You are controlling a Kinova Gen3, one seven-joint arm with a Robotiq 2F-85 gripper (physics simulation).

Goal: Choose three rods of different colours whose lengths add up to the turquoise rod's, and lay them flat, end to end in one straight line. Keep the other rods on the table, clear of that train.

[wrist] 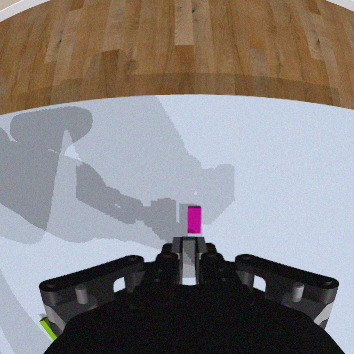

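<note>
My gripper is shut on a grey rod, whose narrow face shows between the fingers; the rest of it is hidden by the gripper. A short magenta rod lies on the pale table just beyond the fingertips in the view, with a thin gap between it and them in the picture. A lime green rod shows in part at the lower left, partly covered by the gripper's linkage. The turquoise rod does not show in this view.
The pale blue-white table ends in a curved far edge, with a brown wooden floor beyond it. Shadows of the arm and gripper fall over the left and middle of the table, around the magenta rod.
</note>
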